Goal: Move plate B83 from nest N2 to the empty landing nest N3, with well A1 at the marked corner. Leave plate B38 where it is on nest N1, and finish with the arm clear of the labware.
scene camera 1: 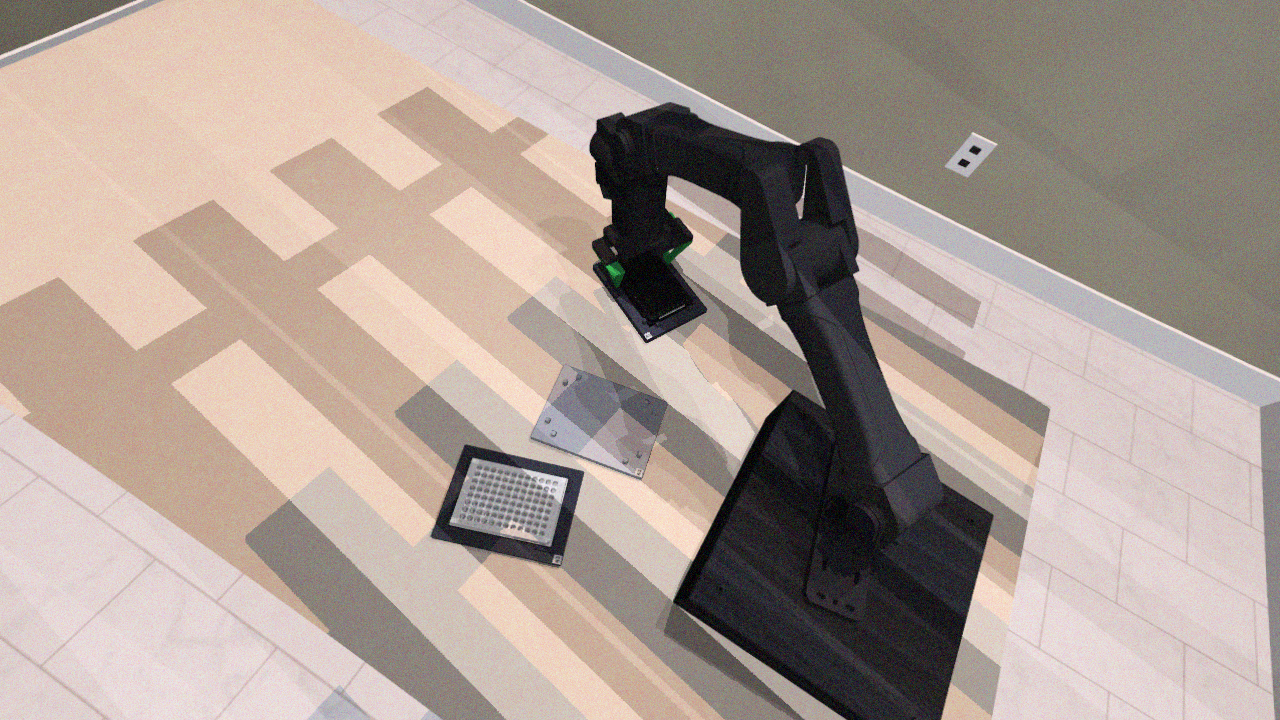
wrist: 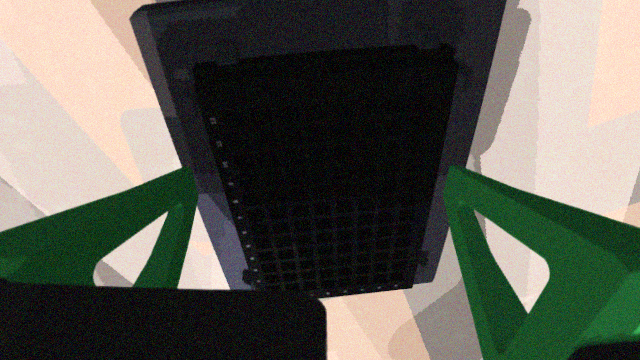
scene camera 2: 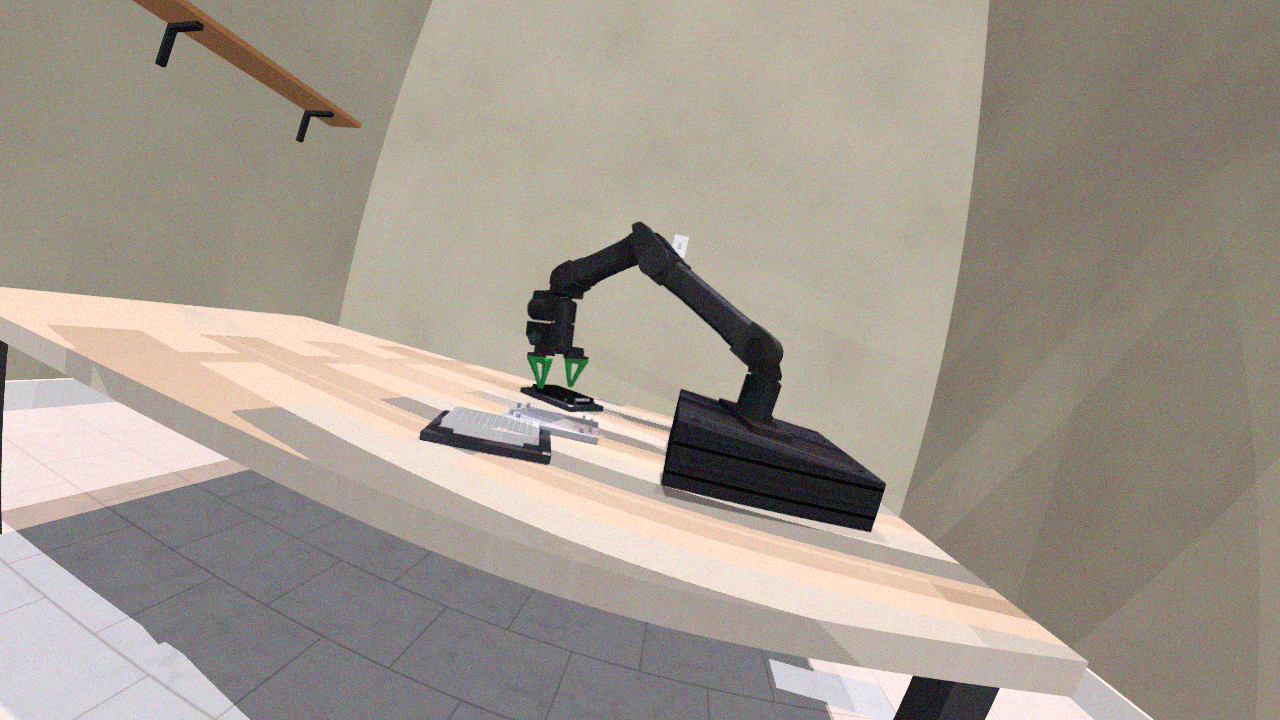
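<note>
A black well plate (scene camera 1: 659, 288) (wrist: 325, 150) sits on a dark nest (scene camera 1: 637, 315) (wrist: 320, 25) at the back. A pale well plate (scene camera 1: 508, 501) (scene camera 2: 492, 425) sits on another dark nest (scene camera 1: 570, 514) at the front. The plate names cannot be read. Between them lies an empty grey nest (scene camera 1: 595, 416) (scene camera 2: 572, 430) with small pegs and a corner label (scene camera 1: 638, 471). My gripper (scene camera 1: 646, 264) (scene camera 2: 555, 385) (wrist: 320, 180) is open, pointing down over the black plate. In the wrist view its green fingertips are on either side of that plate, with gaps; their exact height is unclear.
The black arm base block (scene camera 1: 832, 555) (scene camera 2: 769, 465) stands right of the nests on the wooden table (scene camera 2: 805, 582). A wall shelf (scene camera 2: 259, 67) hangs at the upper left in the second scene view. Patchy shadows cross the table.
</note>
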